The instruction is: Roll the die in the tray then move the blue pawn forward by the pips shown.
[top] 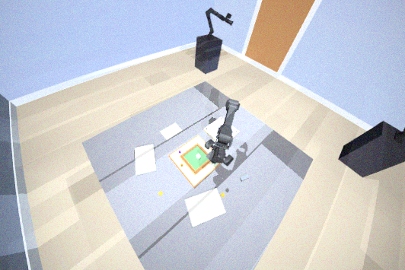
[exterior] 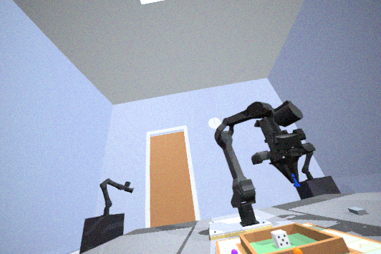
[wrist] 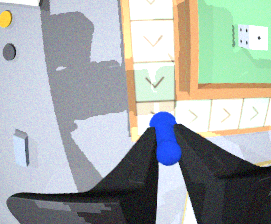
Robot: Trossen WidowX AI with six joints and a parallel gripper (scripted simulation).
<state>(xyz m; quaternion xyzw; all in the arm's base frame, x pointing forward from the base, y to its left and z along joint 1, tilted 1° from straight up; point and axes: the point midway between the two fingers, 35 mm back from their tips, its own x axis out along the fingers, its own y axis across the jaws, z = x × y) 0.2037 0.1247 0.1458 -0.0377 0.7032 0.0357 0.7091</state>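
Now: the white die 11 cm to the right of my gripper tip, 10 cm below it and 5 cm ahead of it. Round my gripper tip: purple pawn (22 cm to the right, 13 cm ahead, 10 cm below); orange pawn (18 cm ahead, 13 cm to the right, 10 cm below); blue pawn (1 cm above).
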